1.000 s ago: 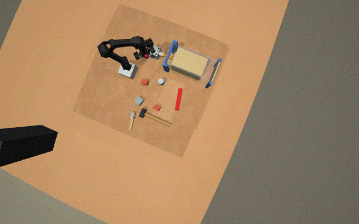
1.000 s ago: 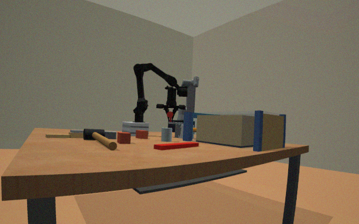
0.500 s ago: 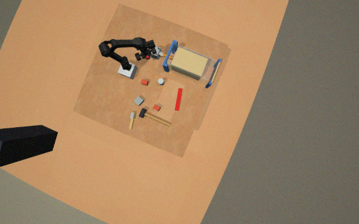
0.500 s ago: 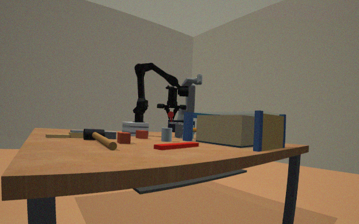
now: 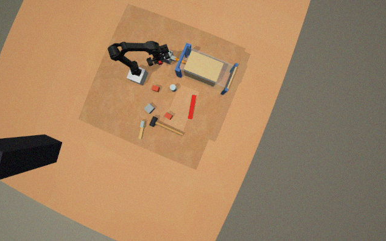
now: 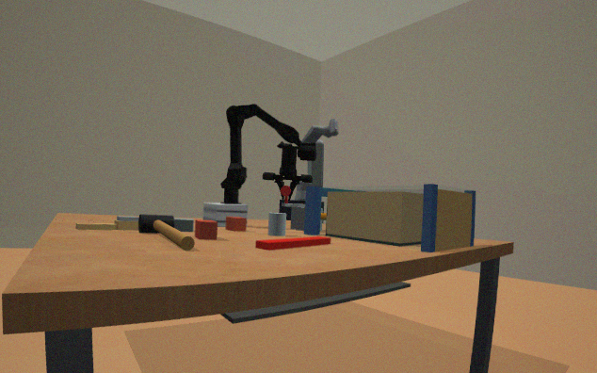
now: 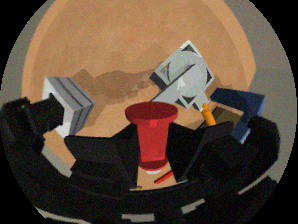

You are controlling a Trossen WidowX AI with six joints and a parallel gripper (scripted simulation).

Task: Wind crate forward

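My gripper tip is 40 mm to the right of the winch handle and 10 mm above it. Round my gripper tip: red knob: 20 mm above; then clear-panelled cubby: 410 mm ahead, 90 mm to the left; then grey hand winch: 90 mm to the left, 80 mm below, 10 mm behind.
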